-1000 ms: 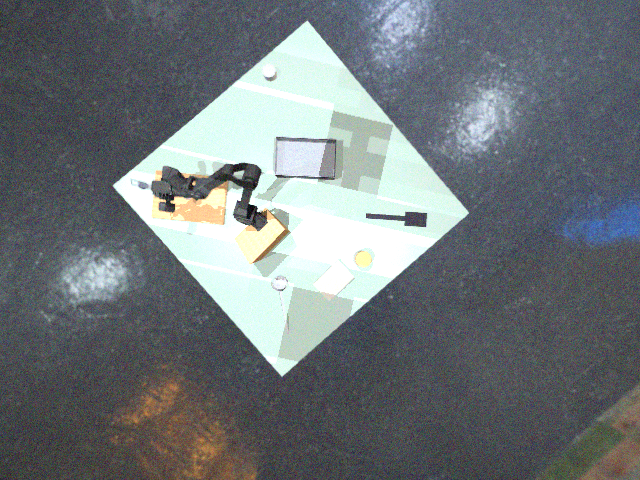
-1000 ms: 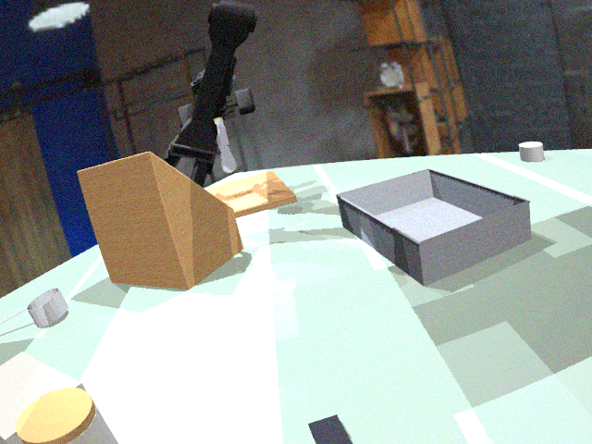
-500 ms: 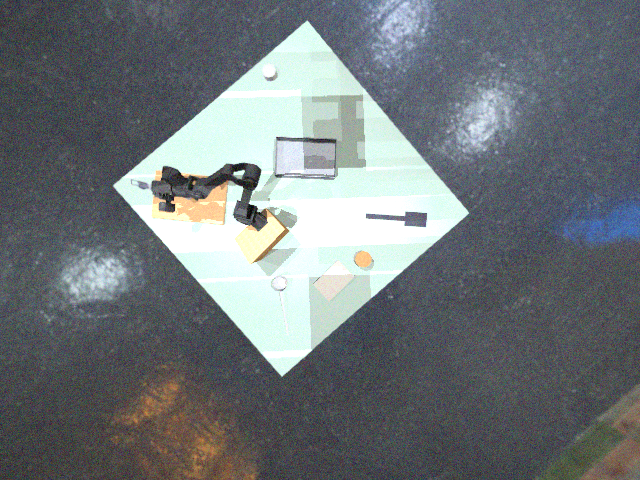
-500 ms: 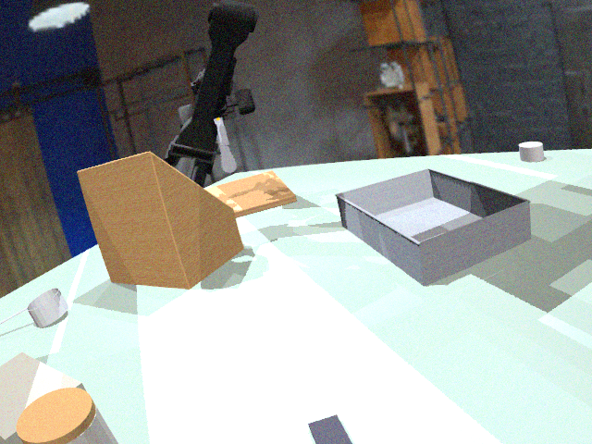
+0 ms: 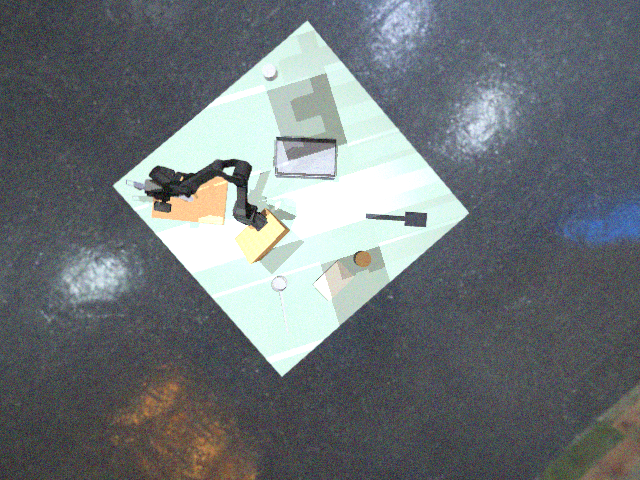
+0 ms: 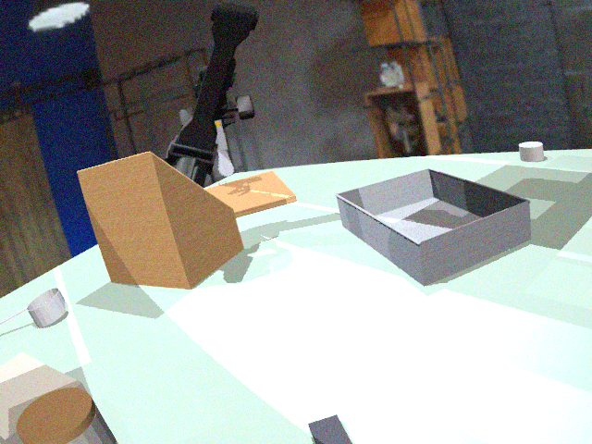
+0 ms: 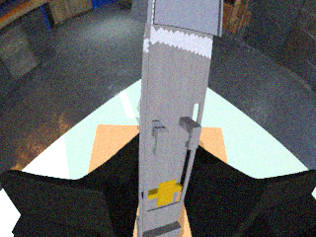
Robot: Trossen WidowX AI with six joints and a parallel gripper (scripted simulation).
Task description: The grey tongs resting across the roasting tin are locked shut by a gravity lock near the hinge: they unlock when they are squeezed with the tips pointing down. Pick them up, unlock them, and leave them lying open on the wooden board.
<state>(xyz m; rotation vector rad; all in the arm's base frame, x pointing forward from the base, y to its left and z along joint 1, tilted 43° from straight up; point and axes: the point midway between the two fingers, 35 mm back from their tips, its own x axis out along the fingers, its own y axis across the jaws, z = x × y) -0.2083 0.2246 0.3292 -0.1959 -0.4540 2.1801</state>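
Right now my gripper tip is 20 mm short of the yellow lock piece, 20 mm to the left of it and 10 mm below it. The rest, counted from my gripper tip: cream pad: 290 mm ahead, 860 mm to the right, 170 mm below; then wooden board: 50 mm ahead, 50 mm to the right, 170 mm below; then grey roasting tin: 620 mm ahead, 310 mm to the right, 150 mm below.
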